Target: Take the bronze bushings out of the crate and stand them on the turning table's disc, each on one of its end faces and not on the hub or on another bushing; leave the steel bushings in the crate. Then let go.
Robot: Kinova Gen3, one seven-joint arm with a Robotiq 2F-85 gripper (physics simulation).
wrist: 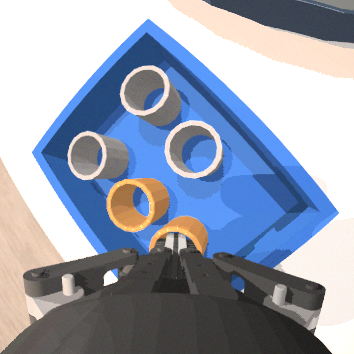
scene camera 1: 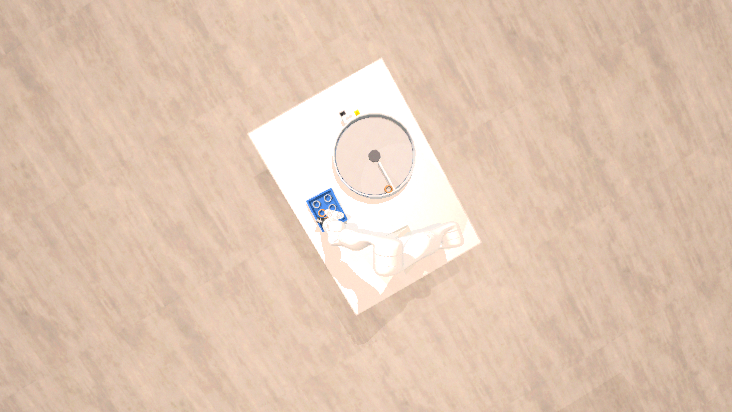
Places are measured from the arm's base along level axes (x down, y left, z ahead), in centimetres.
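Pixels of known places: gripper, fingertip midpoint: [wrist: 175, 244].
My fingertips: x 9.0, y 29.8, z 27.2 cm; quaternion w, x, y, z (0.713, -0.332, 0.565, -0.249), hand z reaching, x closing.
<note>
Behind a point stands the place of what it marks.
A blue crate [scene camera 1: 319, 194] {z 41.0, x 6.6, y 27.1 cm} [wrist: 250, 115] {z 31.0, x 6.6, y 20.0 cm} holds two bronze and three steel bushings, upright. One bronze bushing [scene camera 1: 319, 211] {z 32.9, x 7.4, y 30.9 cm} [wrist: 160, 200] {z 30.6, x 8.8, y 28.5 cm} stands near the crate's left wall in the wrist view. The other bronze bushing [wrist: 197, 232] {z 27.1, x 8.3, y 27.6 cm} is partly hidden by my gripper [wrist: 175, 244] {z 27.2, x 9.0, y 29.8 cm}, which is shut and empty, its fingertips overlapping that bushing in the picture; their height over it is unclear. Steel bushings [wrist: 172, 110] {z 35.7, x 9.6, y 23.5 cm} [wrist: 118, 155] {z 35.8, x 9.3, y 29.3 cm} [wrist: 181, 142] {z 33.4, x 10.1, y 24.6 cm} stand farther up in the wrist view. A third bronze bushing [scene camera 1: 385, 188] {z 30.0, x 2.7, y -5.2 cm} is on the turning table's disc [scene camera 1: 358, 148] {z 54.4, x 6.3, y -1.1 cm}, near its rim.
The disc has a dark central hub [scene camera 1: 373, 156] {z 47.5, x 5.5, y -6.5 cm} and a pale bar [scene camera 1: 384, 174] {z 36.7, x 2.9, y -7.6 cm} running from it towards the rim, beside the bronze bushing. A black piece [scene camera 1: 342, 113] {z 74.7, x 9.1, y -1.1 cm} and a yellow piece [scene camera 1: 357, 112] {z 71.2, x 5.7, y -8.1 cm} are beyond the disc. My arm [scene camera 1: 387, 255] {z 14.6, x -53.7, y 8.7 cm} reaches over the table's lower part.
</note>
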